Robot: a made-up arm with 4 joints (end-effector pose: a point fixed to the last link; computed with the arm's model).
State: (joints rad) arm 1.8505 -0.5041 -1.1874 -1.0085
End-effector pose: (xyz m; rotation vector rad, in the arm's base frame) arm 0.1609 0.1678 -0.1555 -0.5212 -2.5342 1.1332
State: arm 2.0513 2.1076 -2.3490 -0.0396
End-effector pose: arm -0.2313 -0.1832 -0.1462 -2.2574 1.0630 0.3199
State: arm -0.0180 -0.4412 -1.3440 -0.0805
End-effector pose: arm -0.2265 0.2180 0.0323 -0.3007 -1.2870 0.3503
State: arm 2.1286 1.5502 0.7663 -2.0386
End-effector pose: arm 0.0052 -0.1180 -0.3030 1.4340 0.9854 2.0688
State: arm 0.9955 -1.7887 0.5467 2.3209
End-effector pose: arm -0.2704 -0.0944 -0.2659 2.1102 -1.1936 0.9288
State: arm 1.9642 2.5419 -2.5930 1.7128
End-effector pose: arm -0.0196 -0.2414 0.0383 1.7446 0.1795 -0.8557
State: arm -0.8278 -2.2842 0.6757 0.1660
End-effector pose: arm -0.4034 -0.1879 0.3787 -2.5591 0.7636 0.2545
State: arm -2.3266 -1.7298 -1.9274 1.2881
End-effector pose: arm -0.0483 -0.0326 0.2526 -0.1322 -0.6234 1.2984
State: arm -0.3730 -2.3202 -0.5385 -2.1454
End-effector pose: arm -0.3412 -0.1082 0.3034 -0.0902 0.6978 0.4568
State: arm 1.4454 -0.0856 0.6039 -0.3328
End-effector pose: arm -0.1745 0.2807 -0.2647 0.2669 -0.8445 0.0652
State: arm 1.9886 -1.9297 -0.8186 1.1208
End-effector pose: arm 0.1385 -0.2598 -0.0398 1.6881 0.6273 1.8275
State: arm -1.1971 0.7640 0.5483 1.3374
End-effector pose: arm -0.0113 0.2019 0.6641 -0.2072 1.4136 0.7779
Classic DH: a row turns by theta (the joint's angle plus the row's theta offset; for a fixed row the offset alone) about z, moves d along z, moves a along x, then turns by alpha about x. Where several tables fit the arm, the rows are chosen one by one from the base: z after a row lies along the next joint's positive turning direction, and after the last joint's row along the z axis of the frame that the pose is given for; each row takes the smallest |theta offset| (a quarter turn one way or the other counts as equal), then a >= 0, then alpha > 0; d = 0 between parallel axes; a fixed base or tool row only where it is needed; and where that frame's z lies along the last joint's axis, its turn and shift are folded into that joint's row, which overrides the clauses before.
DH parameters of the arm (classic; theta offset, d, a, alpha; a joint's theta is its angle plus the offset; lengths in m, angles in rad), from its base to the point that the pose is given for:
base (fixed): 0 0.1353 0 1.5708
joint 1: 1.5708 0.0083 0.0985 1.5708
joint 2: 0 -0.2901 0.0399 1.5708
joint 3: 0 0.1806 -0.1053 1.5708
joint 4: 1.5708 0.1111 0.1125 1.5708
tool (fixed): -1.5708 0.0034 0 0

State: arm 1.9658 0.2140 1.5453 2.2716
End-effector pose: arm -0.0572 0.0688 -0.4155 -2.2602 -0.4638 -0.3655
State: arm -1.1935 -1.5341 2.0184 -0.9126
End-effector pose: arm -0.2265 0.1469 0.3196 -1.5783 1.4194 -1.5372
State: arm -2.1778 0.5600 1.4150 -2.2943
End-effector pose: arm 0.4161 0.0019 0.2484 0.2377 -0.7648 2.3529
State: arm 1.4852 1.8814 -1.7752 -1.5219
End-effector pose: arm -0.3164 0.0028 -0.1132 -1.2987 1.1855 -0.7515
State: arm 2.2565 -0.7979 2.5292 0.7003
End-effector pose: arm 0.1291 0.3563 -0.1466 -0.0931 0.4231 -0.4171
